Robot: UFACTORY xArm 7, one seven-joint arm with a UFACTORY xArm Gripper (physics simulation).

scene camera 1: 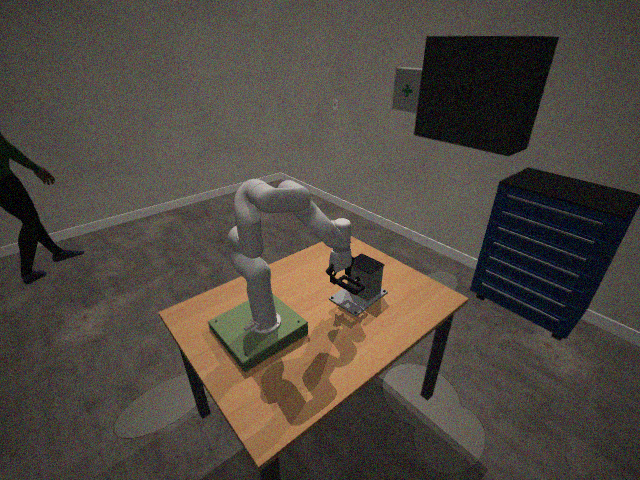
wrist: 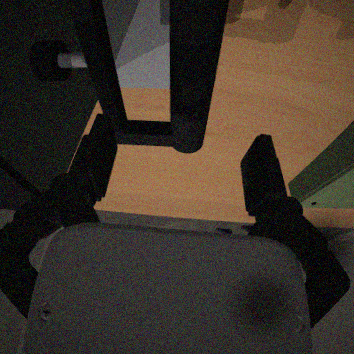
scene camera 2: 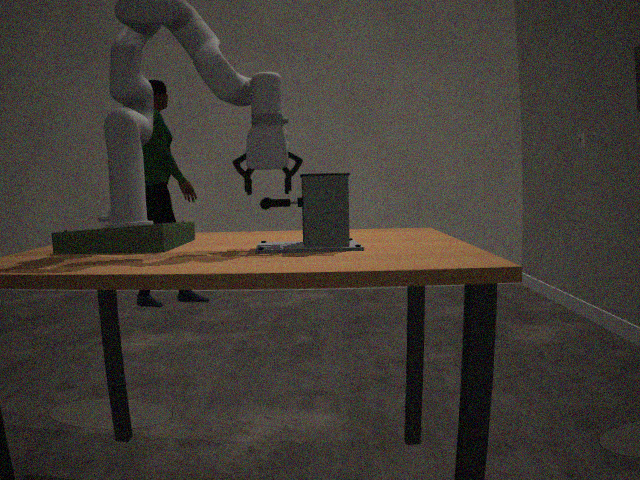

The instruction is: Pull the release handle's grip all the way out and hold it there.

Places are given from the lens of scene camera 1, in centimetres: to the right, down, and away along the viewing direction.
metal plate (scene camera 1: 355, 305): 16, 30, 159
